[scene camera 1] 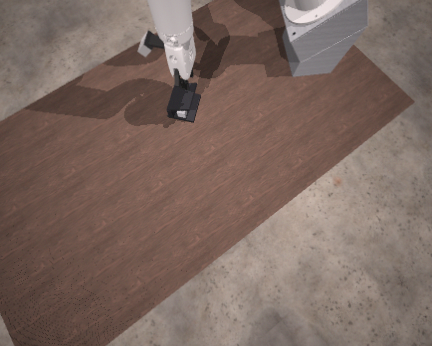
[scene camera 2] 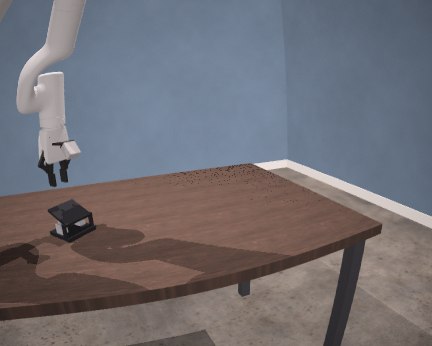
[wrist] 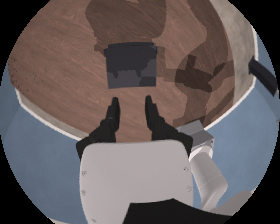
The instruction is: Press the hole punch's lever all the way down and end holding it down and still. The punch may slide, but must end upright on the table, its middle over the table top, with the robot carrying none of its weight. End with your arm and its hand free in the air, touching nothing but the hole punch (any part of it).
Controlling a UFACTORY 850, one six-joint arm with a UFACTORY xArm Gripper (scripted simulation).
Path:
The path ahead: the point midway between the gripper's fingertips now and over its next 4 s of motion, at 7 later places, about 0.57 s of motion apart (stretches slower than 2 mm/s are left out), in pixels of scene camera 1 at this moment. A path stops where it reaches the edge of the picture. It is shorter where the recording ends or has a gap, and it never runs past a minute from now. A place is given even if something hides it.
The gripper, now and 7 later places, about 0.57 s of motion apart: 186,82; 187,83; 187,88; 189,92; 189,94; 189,96; 189,96; 190,98

